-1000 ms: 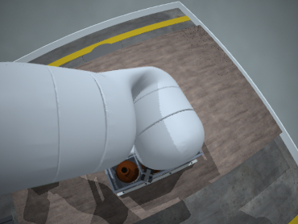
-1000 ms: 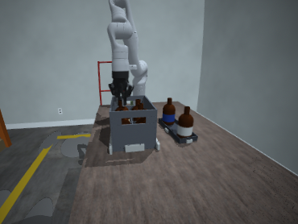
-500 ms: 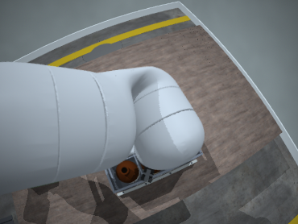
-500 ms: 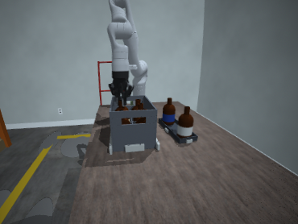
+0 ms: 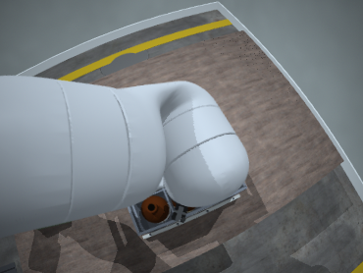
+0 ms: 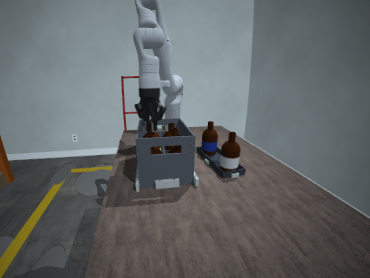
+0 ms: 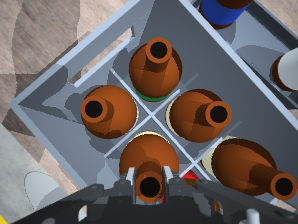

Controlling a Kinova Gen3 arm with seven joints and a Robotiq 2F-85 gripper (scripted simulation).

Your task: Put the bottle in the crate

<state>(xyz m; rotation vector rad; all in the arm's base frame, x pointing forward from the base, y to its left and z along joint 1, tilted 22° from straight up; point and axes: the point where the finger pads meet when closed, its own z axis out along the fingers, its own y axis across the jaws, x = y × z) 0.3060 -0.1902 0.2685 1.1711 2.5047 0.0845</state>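
Right now my hand is 70 mm above the cream-label bottle. Round my hand: grey crate: 10 mm ahead, 40 mm to the left, 90 mm below; then blue-label bottle: 50 mm behind, 290 mm to the left, 90 mm below; then white-label bottle: 130 mm ahead, 280 mm to the left, 90 mm below.
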